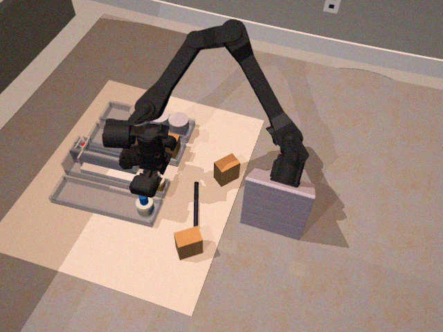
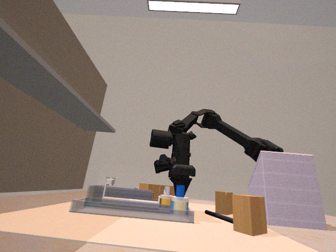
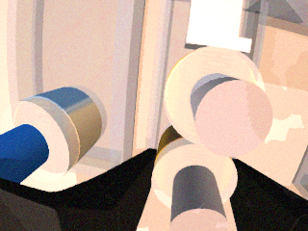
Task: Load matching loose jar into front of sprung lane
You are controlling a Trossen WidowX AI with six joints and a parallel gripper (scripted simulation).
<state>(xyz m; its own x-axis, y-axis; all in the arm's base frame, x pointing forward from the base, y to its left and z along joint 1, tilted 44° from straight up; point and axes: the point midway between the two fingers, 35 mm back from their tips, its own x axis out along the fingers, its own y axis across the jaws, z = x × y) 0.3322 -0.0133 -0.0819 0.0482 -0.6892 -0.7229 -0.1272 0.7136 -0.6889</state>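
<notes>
Right now my gripper tip is 80 mm to the right of the blue-lidded jar and 20 mm below it. Also, from my gripper tip: black rod 120 mm behind, 20 mm below, 10 mm to the left.
</notes>
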